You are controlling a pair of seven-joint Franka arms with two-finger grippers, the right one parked.
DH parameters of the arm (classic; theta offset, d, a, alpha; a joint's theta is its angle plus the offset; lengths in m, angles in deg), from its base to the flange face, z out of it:
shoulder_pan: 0 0.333 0 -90
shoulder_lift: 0 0 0 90
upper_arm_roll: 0 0.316 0.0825 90
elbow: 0 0 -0.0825 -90
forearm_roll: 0 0.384 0 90
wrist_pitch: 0 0 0.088 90
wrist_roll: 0 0.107 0 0
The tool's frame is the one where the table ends.
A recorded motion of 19 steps. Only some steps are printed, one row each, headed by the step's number.
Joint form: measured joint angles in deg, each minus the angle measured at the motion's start. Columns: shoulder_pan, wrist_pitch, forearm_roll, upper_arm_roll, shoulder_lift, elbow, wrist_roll.
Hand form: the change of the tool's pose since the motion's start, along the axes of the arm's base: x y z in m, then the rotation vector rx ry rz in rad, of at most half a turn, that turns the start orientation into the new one. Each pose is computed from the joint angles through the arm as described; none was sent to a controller.
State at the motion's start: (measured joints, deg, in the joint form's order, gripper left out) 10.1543 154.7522 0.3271 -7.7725 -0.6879 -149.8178 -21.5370
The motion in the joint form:
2: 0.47 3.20 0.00 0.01 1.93 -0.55 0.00
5: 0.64 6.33 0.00 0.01 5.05 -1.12 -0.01
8: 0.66 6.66 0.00 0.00 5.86 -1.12 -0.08
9: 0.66 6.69 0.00 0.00 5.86 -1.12 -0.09
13: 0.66 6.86 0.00 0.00 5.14 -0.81 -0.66
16: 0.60 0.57 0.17 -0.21 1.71 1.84 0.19
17: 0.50 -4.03 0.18 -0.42 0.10 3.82 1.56
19: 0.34 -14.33 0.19 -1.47 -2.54 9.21 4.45
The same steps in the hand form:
2: -0.0010 0.0033 -0.0128 -0.0042 -0.0131 0.0083
5: -0.0047 0.0037 -0.0346 -0.0123 -0.0042 0.0116
8: -0.0056 0.0035 -0.0402 -0.0147 0.0040 0.0131
9: -0.0055 0.0035 -0.0402 -0.0147 0.0034 0.0133
13: -0.0017 0.0040 -0.0326 -0.0131 -0.0173 0.0231
16: 0.0112 0.0032 -0.0005 -0.0017 -0.0126 0.0009
17: 0.0181 0.0013 0.0173 0.0043 0.0057 -0.0281
19: 0.0345 -0.0077 0.0591 0.0152 0.0469 -0.0982

